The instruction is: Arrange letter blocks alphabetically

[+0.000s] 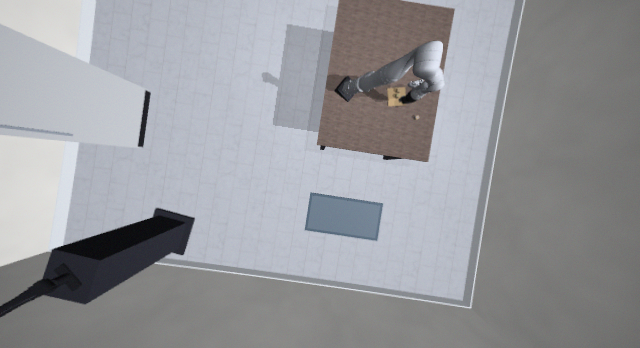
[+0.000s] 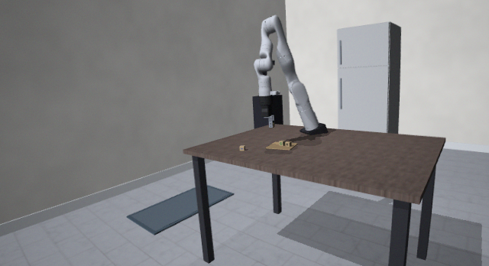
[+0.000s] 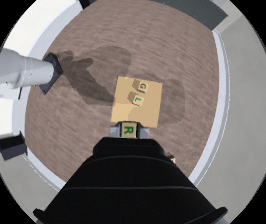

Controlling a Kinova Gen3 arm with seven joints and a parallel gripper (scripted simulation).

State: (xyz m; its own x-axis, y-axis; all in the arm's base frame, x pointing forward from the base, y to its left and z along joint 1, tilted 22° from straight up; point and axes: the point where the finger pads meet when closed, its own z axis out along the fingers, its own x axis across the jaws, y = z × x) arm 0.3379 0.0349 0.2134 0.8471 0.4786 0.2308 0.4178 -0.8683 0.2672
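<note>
The mat lies 12 cm below my hand, 6 cm to the left of it and 1 cm behind it. Also, from my hand: tan block: 19 cm ahead, 11 cm below, 5 cm to the right.
</note>
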